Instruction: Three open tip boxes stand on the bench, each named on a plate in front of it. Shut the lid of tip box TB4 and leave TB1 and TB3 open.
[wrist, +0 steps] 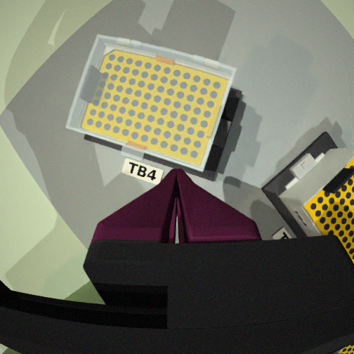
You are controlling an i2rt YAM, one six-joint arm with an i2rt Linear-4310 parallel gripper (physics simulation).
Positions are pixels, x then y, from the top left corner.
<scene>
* my gripper: 176, 177
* clear lid: 150, 99
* grey mat: 287, 66
</scene>
